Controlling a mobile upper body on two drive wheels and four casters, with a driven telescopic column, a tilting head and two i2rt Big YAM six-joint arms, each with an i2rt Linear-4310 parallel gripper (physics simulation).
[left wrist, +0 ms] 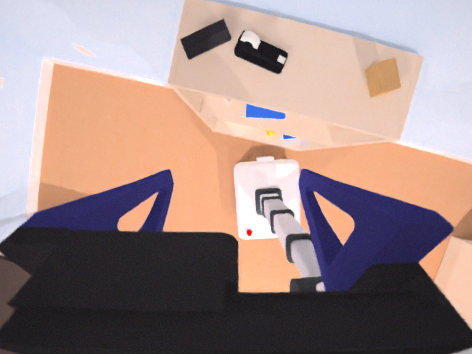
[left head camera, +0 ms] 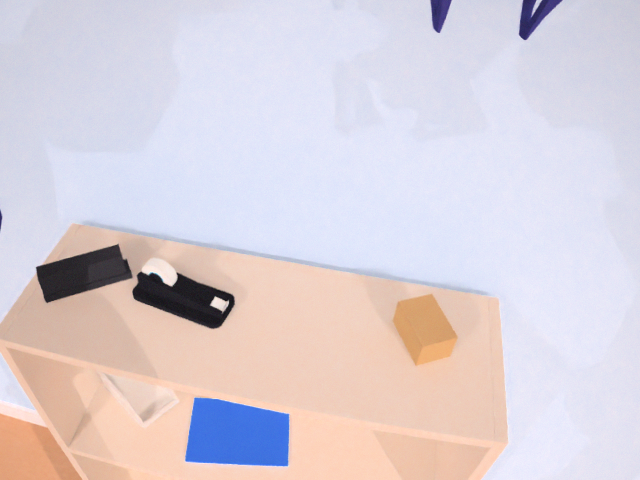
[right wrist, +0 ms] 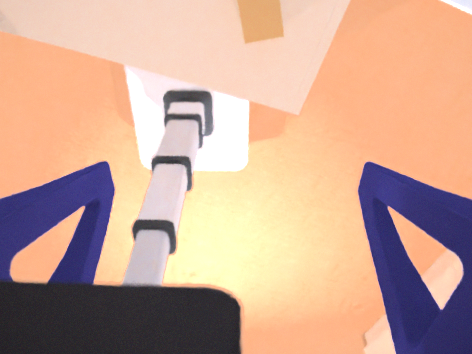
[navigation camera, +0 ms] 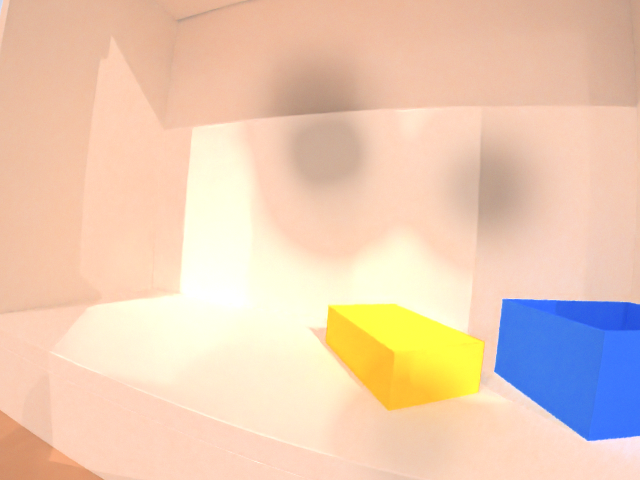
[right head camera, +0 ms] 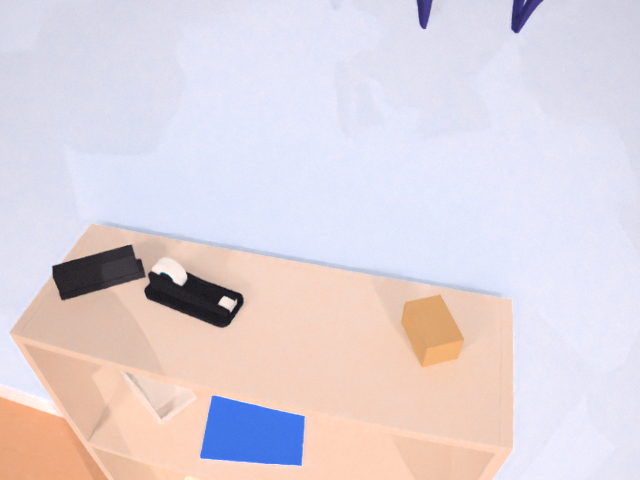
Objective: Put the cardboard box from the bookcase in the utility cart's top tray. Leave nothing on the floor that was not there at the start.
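Places are measured from the left arm's base along level axes (x left, y back, z up), in millimetres.
Where they show: left gripper, fingertip midpoint: (left wrist: 235, 176); right gripper, fingertip midpoint: (left head camera: 480, 34) (right wrist: 236, 175) (right head camera: 469, 29).
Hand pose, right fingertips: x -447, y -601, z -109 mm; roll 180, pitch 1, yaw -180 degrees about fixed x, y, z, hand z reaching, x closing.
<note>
Things, the pixels of their top centre, and the offset from my right fingertips. "pt": a spot on its surface instead. Level surfaces: height alone.
- cardboard box, middle of its top: (right head camera: 434, 320) (left head camera: 427, 319) (right wrist: 259, 9) (left wrist: 389, 74) dx -28, dy +19, dz -437 mm
- bookcase's top board, its level: dz -487 mm
- black tape dispenser, middle of its top: (left head camera: 178, 270) (right head camera: 187, 269) (left wrist: 263, 40) dx +345, dy -85, dz -417 mm
- black object, middle of its top: (left head camera: 80, 260) (right head camera: 94, 260) (left wrist: 204, 33) dx +512, dy -130, dz -433 mm
- white tray, surface spot: (left head camera: 142, 400) pt dx +481, dy -119, dz -859 mm
- blue item, middle of its top: (left head camera: 239, 430) (right head camera: 254, 428) (left wrist: 266, 103) dx +271, dy -38, dz -863 mm
- yellow box, middle of its top: (navigation camera: 394, 321) dx +148, dy -12, dz -1402 mm
- blue bin, middle of its top: (navigation camera: 619, 312) dx -39, dy +49, dz -1372 mm
The cardboard box (left head camera: 424, 329) (right head camera: 433, 330) (left wrist: 383, 78) (right wrist: 262, 20), a small tan block, sits on the bookcase's top board (left head camera: 310, 330) (right head camera: 320, 330) (left wrist: 320, 75) (right wrist: 150, 40), near its right end. My right gripper (left head camera: 481, 34) (right head camera: 469, 28) (right wrist: 236, 175) is open and empty. Its fingertips show at the top of both head views, apart from the box. In the right wrist view the box is at the top edge, beyond the fingertips, partly cut off. My left gripper (left wrist: 235, 176) is open and empty, apart from the bookcase. The utility cart cannot be made out in any view.
A black tape dispenser (left head camera: 183, 297) (right head camera: 193, 294) (left wrist: 261, 54) and a black object (left head camera: 85, 272) (right head camera: 98, 272) (left wrist: 206, 39) stand on the top board's left part. Lower shelves hold a white tray (left head camera: 142, 400), a blue item (left head camera: 237, 432), a yellow box (navigation camera: 403, 351) and a blue bin (navigation camera: 547, 361).
</note>
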